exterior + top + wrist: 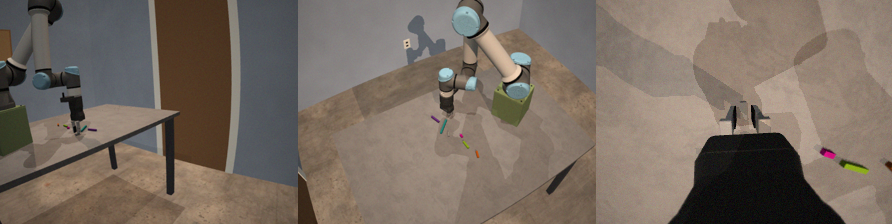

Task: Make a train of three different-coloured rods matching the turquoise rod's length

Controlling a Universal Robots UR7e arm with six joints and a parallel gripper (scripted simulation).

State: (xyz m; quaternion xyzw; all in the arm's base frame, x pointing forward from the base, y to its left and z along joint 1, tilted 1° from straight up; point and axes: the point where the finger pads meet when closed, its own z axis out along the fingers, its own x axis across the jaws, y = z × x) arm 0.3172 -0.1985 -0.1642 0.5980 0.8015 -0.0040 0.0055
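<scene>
The magenta rod lies 40 mm ahead of my hand, 170 mm to the left of it and 30 mm below it. Round my hand: turquoise rod 80 mm ahead, 50 mm to the left, 30 mm below; purple rod 90 mm ahead, 20 mm to the right, 30 mm below; lime rod 60 mm ahead, 230 mm to the left, 30 mm below.
</scene>
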